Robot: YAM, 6 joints.
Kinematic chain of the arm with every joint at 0, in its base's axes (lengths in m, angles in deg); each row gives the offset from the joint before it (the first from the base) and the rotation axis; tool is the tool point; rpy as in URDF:
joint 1: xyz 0 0 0.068 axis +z
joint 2: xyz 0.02 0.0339 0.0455 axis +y
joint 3: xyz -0.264 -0.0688 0 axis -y
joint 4: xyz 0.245 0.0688 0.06 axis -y
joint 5: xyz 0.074 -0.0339 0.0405 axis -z
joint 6: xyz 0.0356 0 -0.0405 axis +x
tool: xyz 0 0 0 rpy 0 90 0
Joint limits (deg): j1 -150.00..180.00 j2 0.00..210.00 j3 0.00..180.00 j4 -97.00..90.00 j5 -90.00..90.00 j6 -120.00..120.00
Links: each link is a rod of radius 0.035 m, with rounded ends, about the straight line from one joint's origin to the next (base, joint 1, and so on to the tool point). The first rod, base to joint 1, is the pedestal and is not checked.
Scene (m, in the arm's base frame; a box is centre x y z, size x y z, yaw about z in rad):
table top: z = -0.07
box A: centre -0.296 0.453 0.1 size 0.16 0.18 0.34 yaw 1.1
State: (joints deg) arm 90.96 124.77 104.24 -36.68 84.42 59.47
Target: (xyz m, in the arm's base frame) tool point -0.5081 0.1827 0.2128
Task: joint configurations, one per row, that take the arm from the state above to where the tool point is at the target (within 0.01 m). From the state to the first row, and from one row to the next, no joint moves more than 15 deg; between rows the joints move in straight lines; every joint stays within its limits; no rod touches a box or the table.
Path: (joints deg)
1: 103.03 118.53 109.78 -30.45 86.28 64.57
2: 115.11 112.29 115.31 -24.21 88.14 69.67
3: 127.18 106.05 120.85 -17.98 90.00 74.77
4: 139.43 117.68 121.89 -19.84 85.89 69.67
5: 151.67 129.30 122.92 -21.70 81.78 64.57
6: 163.92 140.93 123.96 -23.56 77.67 59.47

